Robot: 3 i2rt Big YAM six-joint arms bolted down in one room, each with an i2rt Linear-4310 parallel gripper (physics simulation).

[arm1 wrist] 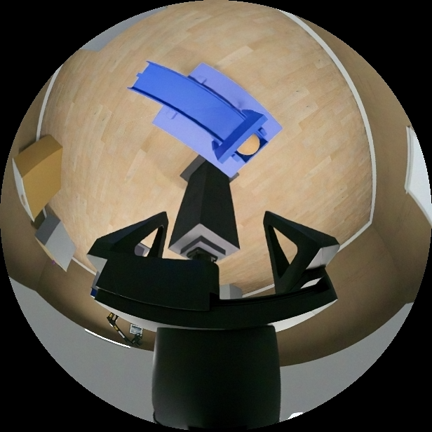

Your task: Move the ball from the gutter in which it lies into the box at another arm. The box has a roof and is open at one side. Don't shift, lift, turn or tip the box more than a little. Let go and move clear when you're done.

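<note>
The orange ball (248,145) lies in the right end of the blue gutter (200,102), beside a raised blue crosspiece. The gutter lies across a pale violet stand top (172,127), in the upper middle of the arm1 wrist view. My arm1 gripper (216,215) is open, its two black fingers wide apart. It is apart from the ball and the gutter. Another arm (119,326) shows very small at the lower left; which arm it is and how its gripper stands are too small to tell. I cannot make out the roofed box.
A brown cabinet (42,172) stands at the left, with a grey block (56,240) below it. My dark arm base (206,210) rises between the fingers and the gutter stand. Walls with a white strip at their foot surround the wooden floor. A white panel (419,175) is at the right.
</note>
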